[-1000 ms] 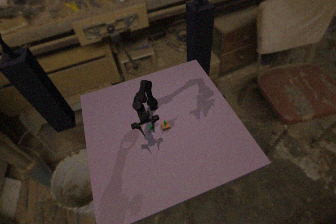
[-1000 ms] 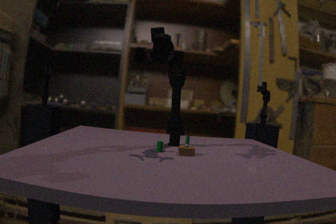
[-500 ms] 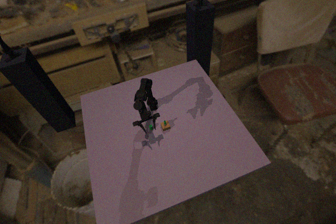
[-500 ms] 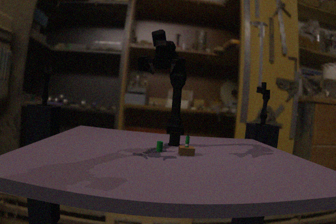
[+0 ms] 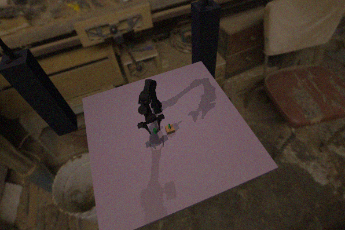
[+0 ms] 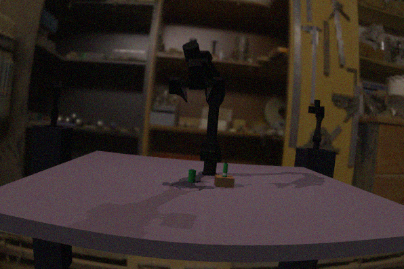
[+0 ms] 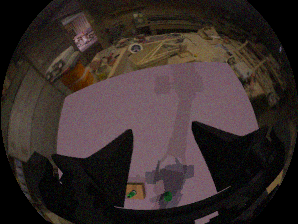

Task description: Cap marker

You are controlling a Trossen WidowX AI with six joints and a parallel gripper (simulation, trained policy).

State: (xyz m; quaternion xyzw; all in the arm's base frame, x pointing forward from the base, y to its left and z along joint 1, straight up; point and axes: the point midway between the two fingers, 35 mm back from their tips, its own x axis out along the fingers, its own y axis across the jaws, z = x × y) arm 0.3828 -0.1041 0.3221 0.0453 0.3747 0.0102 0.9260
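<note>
Right now the green cap is 270 mm below my gripper tip, 190 mm behind it and 10 mm to the left of it. Also, from my gripper tip: tan holder block (280 mm below, 160 mm behind, 140 mm to the left).
</note>
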